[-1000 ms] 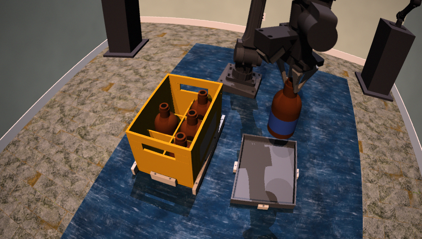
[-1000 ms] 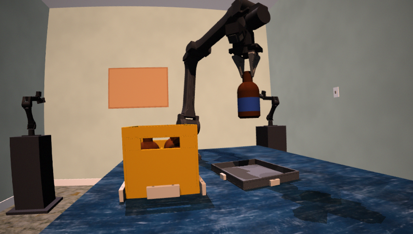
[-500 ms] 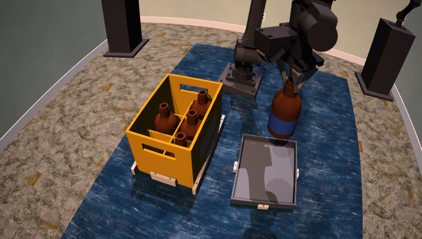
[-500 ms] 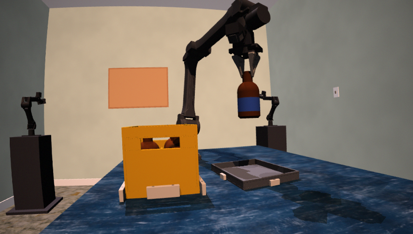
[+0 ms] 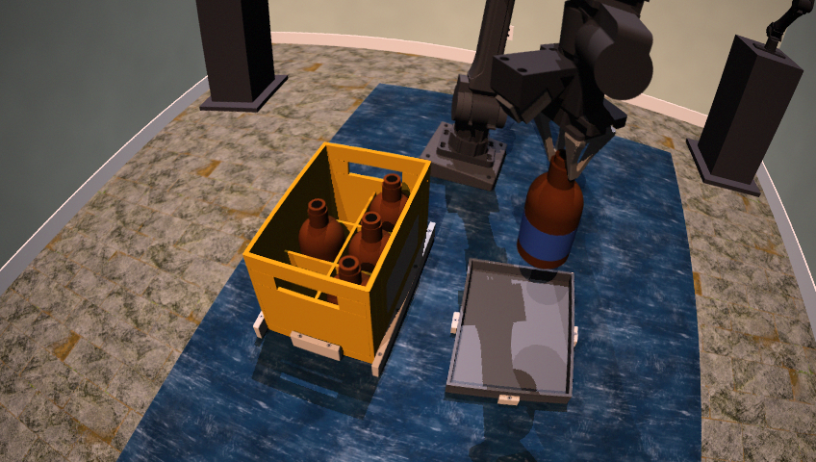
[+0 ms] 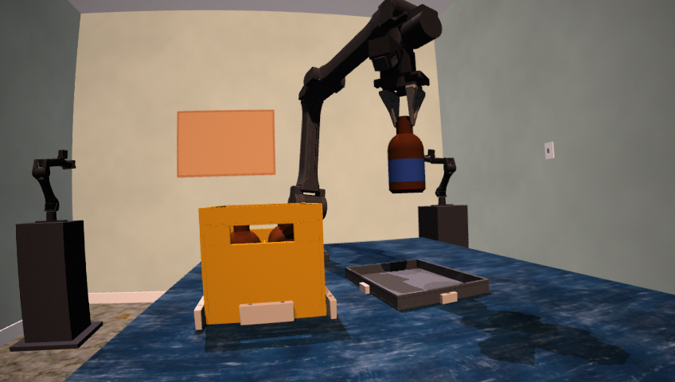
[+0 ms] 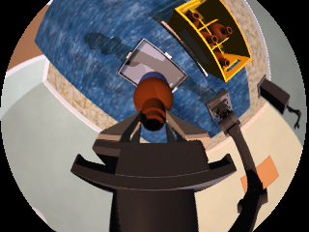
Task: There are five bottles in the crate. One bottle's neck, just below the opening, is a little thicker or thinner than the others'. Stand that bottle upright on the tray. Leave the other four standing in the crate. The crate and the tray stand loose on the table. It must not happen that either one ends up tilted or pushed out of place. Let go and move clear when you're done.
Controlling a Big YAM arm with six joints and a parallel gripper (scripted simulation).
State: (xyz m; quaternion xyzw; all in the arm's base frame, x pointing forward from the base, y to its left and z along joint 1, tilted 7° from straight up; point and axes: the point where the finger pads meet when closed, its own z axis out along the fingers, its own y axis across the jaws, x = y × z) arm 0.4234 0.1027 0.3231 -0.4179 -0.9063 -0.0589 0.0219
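The dark grey tray is 32 cm below my hand. The rest, counted from my hand: orange crate 28 cm to the right, 25 cm below, 4 cm behind.
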